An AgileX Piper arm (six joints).
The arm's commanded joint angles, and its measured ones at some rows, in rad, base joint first. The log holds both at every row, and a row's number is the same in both.
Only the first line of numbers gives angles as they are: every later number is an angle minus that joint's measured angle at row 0.
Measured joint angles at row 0:
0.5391, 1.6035, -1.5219, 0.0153, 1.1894, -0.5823
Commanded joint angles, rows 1 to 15:
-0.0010, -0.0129, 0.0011, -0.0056, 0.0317, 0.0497
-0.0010, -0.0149, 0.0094, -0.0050, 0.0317, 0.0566
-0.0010, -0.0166, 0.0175, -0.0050, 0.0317, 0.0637
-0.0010, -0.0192, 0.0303, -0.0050, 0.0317, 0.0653
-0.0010, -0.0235, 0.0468, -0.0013, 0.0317, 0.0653
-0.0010, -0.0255, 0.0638, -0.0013, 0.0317, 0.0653
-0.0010, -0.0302, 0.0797, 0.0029, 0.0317, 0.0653
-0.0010, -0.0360, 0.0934, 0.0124, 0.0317, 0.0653
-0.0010, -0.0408, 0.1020, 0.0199, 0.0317, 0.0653
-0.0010, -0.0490, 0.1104, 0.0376, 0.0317, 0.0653
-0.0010, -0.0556, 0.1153, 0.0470, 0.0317, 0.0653
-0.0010, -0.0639, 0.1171, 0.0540, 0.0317, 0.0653
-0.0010, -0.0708, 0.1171, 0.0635, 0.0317, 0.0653
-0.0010, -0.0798, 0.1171, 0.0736, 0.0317, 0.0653
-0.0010, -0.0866, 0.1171, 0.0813, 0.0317, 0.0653
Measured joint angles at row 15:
0.0000, -0.0480, 0.1104, 0.0395, 0.0031, 0.0580
